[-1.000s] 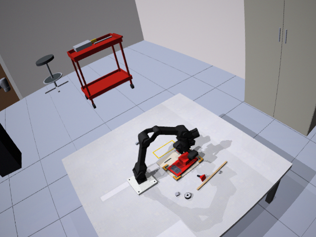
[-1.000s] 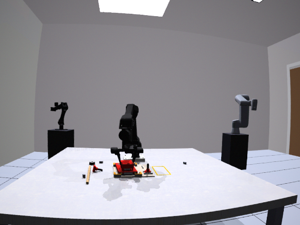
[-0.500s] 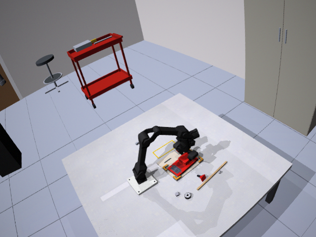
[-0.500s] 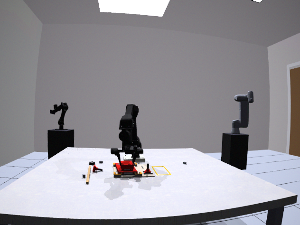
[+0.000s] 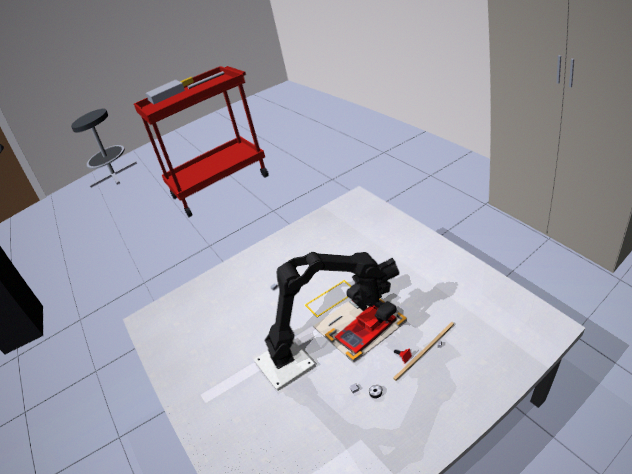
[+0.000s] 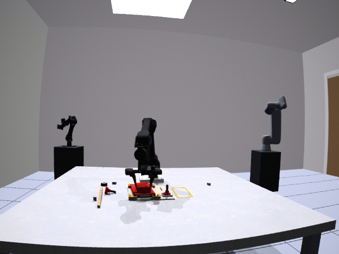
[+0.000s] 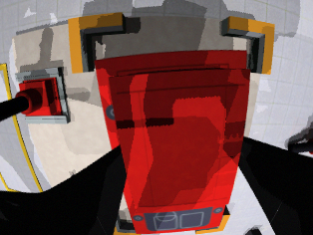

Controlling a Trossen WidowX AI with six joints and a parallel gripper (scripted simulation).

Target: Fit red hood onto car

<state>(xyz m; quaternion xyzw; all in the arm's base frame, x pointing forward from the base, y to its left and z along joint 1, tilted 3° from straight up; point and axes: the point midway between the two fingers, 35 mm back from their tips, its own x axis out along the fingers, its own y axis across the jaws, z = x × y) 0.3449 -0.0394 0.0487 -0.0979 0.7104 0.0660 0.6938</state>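
My gripper tip is 1 cm below the red hood. Also, from my gripper tip: jig (3 cm below, 3 cm behind, 2 cm to the left); wooden stick (21 cm to the right, 7 cm ahead, 3 cm below).
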